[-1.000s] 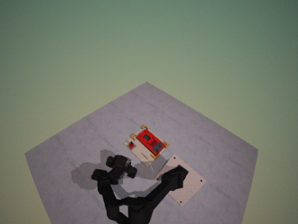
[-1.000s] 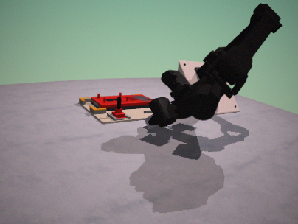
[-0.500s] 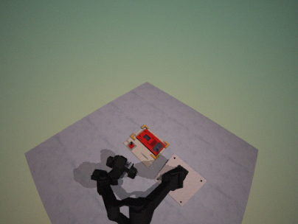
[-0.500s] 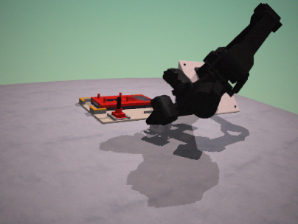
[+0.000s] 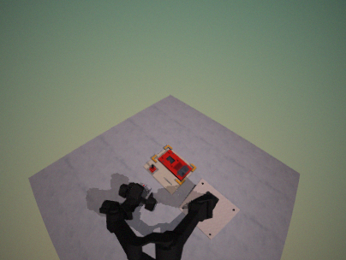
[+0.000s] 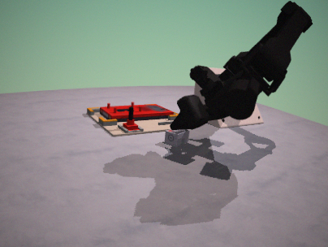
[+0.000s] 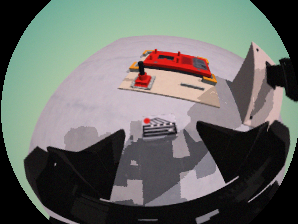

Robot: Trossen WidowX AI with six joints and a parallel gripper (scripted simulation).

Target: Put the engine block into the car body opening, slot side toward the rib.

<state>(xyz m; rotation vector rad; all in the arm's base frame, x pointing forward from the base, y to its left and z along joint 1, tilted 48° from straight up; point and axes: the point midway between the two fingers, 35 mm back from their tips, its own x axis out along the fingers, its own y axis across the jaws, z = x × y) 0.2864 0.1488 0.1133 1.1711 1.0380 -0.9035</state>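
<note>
Now: the grey engine block 1 cm to the right of my gripper tip and 4 cm below it. From my gripper tip the other things lie so: tan base plate (22 cm to the right, 4 cm below); then black upright peg (6 cm ahead, 13 cm to the right, 1 cm below).
</note>
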